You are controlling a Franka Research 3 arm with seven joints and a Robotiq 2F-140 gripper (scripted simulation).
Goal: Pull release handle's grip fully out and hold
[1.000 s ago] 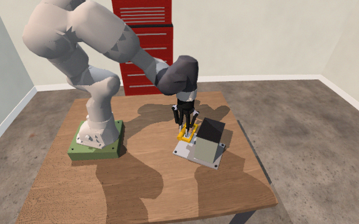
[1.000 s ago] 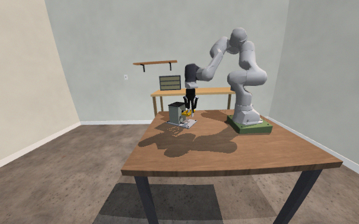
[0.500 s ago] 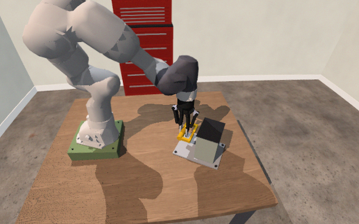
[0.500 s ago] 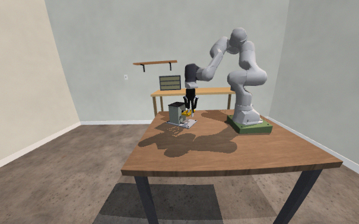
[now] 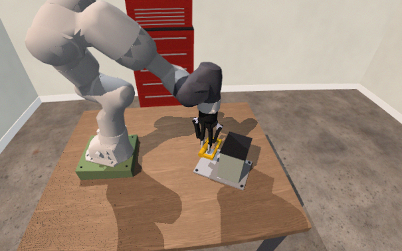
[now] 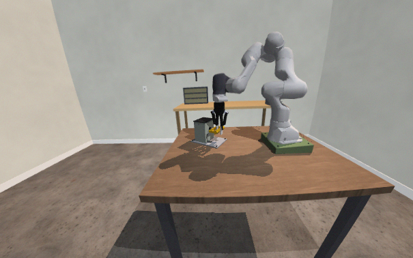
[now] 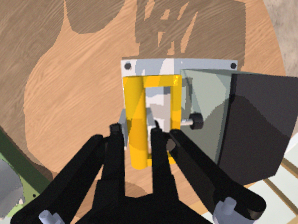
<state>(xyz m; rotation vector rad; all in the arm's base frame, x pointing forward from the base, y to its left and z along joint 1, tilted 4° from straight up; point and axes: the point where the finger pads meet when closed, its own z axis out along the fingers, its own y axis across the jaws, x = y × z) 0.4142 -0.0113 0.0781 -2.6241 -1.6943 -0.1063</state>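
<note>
Right now my hand is 90 mm short of the light grey baseplate, 40 mm to the left of it and 100 mm above it.
</note>
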